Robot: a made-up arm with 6 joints.
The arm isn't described. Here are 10 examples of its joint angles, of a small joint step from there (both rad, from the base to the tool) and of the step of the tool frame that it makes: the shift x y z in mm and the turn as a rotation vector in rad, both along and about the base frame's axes.
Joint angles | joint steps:
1: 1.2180 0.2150 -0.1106 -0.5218 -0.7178 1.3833 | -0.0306 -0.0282 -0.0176 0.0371 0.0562 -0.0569
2: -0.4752 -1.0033 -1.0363 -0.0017 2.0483 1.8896 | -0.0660 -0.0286 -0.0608 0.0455 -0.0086 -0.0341
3: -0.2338 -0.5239 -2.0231 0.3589 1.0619 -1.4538 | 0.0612 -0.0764 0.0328 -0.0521 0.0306 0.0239
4: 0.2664 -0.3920 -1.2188 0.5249 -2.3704 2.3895 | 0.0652 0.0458 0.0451 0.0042 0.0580 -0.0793
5: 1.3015 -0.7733 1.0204 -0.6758 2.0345 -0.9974 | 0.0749 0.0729 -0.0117 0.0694 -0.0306 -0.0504
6: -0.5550 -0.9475 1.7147 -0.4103 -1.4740 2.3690 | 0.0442 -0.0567 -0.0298 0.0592 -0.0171 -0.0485
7: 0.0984 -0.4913 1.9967 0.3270 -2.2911 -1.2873 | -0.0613 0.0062 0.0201 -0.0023 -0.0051 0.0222
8: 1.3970 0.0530 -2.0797 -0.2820 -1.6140 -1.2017 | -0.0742 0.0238 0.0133 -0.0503 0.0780 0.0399
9: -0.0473 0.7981 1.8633 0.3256 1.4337 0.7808 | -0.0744 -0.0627 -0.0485 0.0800 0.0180 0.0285
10: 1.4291 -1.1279 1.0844 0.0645 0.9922 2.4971 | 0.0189 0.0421 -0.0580 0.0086 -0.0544 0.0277
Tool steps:
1: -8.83 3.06 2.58 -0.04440 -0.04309 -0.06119
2: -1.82 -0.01 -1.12 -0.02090 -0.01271 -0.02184
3: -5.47 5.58 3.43 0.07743 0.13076 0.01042
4: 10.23 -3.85 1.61 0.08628 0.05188 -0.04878
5: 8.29 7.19 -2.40 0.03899 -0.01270 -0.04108
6: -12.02 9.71 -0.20 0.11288 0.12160 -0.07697
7: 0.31 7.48 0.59 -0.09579 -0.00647 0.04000
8: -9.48 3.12 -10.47 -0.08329 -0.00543 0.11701
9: -3.92 2.11 2.35 0.02515 0.13157 0.03965
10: 2.84 6.25 -4.48 0.05438 0.03830 0.02254
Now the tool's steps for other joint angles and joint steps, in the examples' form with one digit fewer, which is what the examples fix.
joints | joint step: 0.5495 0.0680 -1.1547 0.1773 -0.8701 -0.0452 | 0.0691 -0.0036 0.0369 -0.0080 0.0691 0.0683
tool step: -3.8 5.8 9.4 0.0197 0.0844 -0.0078
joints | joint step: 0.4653 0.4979 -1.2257 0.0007 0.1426 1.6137 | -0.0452 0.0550 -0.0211 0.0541 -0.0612 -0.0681
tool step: 6.1 -5.6 -3.9 -0.0818 -0.1493 -0.0256
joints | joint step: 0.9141 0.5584 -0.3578 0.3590 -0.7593 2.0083 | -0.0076 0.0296 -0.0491 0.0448 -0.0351 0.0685
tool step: 6.4 0.9 1.8 -0.0637 -0.0187 0.0590
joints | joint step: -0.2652 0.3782 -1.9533 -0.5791 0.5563 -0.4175 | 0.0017 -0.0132 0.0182 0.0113 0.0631 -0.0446
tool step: 6.4 6.3 -1.5 -0.0367 0.0366 -0.0982
